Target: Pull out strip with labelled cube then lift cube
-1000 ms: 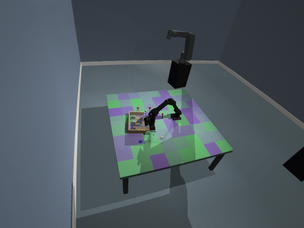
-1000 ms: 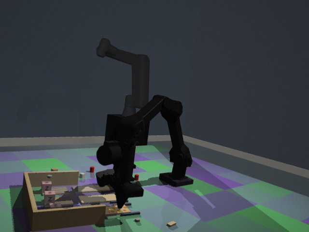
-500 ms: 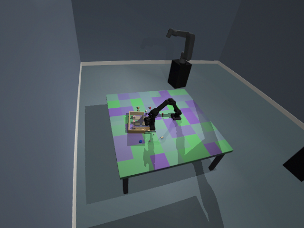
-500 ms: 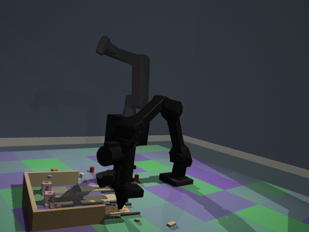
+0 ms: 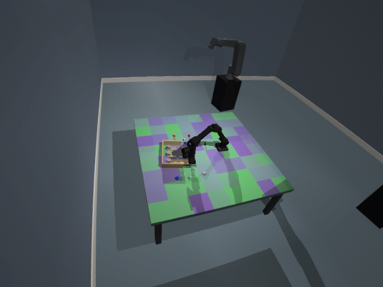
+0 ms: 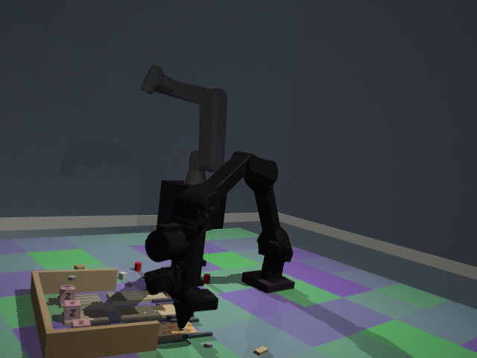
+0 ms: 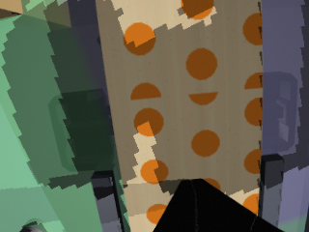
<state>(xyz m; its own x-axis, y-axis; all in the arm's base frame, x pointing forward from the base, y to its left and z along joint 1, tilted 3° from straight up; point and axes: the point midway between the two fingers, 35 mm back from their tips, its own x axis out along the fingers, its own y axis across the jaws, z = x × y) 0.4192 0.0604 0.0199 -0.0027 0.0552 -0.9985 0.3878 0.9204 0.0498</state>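
The dotted strip lies 90 mm ahead of my gripper tip and 40 mm to the right of it. Round my gripper tip: blue piece 190 mm ahead, 120 mm to the left.
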